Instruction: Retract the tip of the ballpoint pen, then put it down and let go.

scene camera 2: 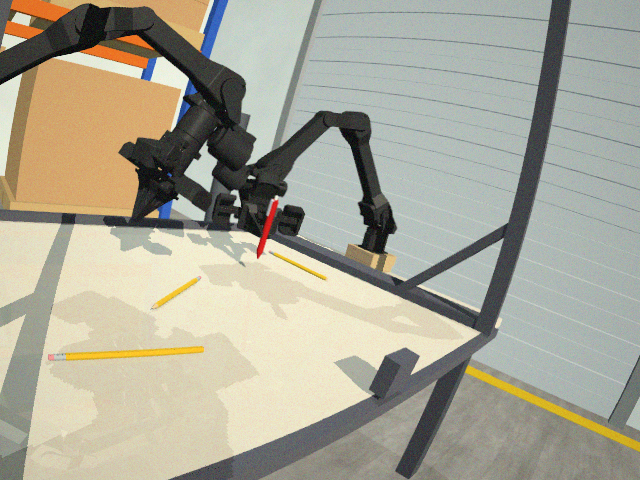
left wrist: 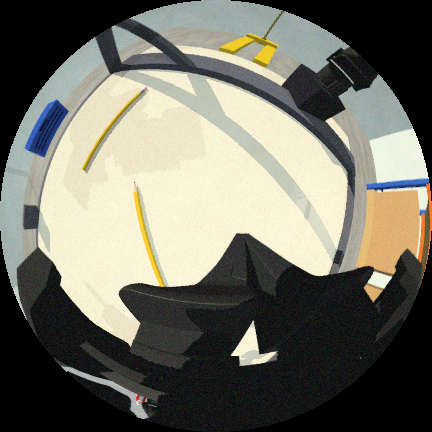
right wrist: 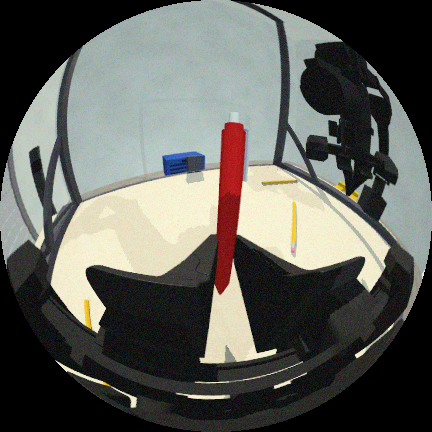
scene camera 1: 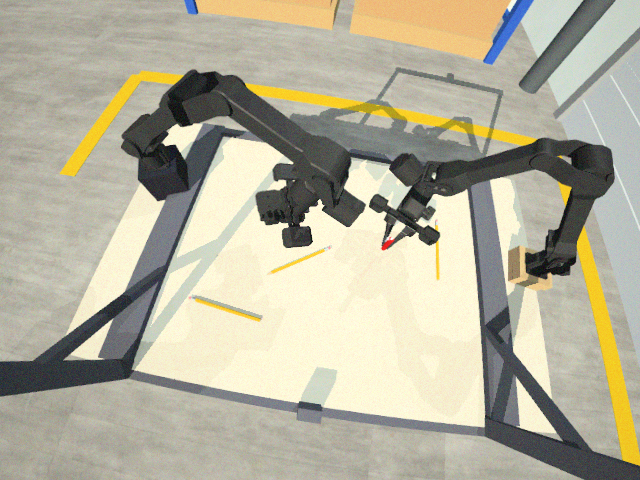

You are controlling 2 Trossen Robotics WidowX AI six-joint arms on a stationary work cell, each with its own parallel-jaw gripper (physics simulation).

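Places are measured from the left arm's base along level axes (x down, y left, z ahead), in millimetres.
Pixels of known places: left gripper, fingertip midpoint: (scene camera 2: 134, 220) (left wrist: 240, 238) (right wrist: 346, 194); right gripper, fingertip midpoint: (scene camera 2: 265, 236) (right wrist: 224, 240) (scene camera 1: 384, 247); left arm's base, link origin: (left wrist: 324, 84) (right wrist: 375, 192) (scene camera 1: 157, 161); right arm's base, link origin: (scene camera 2: 372, 250) (scene camera 1: 535, 266).
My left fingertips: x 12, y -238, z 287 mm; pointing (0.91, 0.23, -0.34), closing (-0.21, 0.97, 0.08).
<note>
For each thing: its top centre in the pictures, then the offset to it from my left fingertips. Level surfaces: height alone.
- red ballpoint pen, top centre: (right wrist: 240, 108) (scene camera 2: 274, 194) (scene camera 1: 395, 232) dy -135, dx -71, dz +231 mm
- tabletop, surface height: dx +94 mm
- pencil, top centre: (scene camera 2: 296, 263) (scene camera 1: 437, 248) dy -155, dx +88, dz +421 mm
The red ballpoint pen (scene camera 1: 387, 244) (scene camera 2: 265, 230) (right wrist: 231, 175) is steeply upright, with its pale button end up, a pale clip on its side and its pointed red end down. No writing point can be made out at the lower end. My right gripper (scene camera 1: 386, 241) (right wrist: 224, 240) is shut on the pen's barrel and holds it above the table. My left gripper (scene camera 2: 136, 219) (left wrist: 240, 238) (right wrist: 346, 194) is shut and empty. It points down, away from the pen, farther left in scene camera 2. Its fingertips are hidden in scene camera 1.
Three yellow pencils lie on the tabletop (scene camera 1: 361, 361) (scene camera 2: 310, 372): one pencil (scene camera 1: 437, 253) (scene camera 2: 299, 266) near my right gripper, one (scene camera 1: 299, 259) (scene camera 2: 176, 293) (left wrist: 146, 235) (right wrist: 294, 225) mid-table, and one (scene camera 1: 227, 308) (scene camera 2: 134, 353) (left wrist: 111, 127) at the lower left. A dark frame (scene camera 1: 217, 395) borders the table.
</note>
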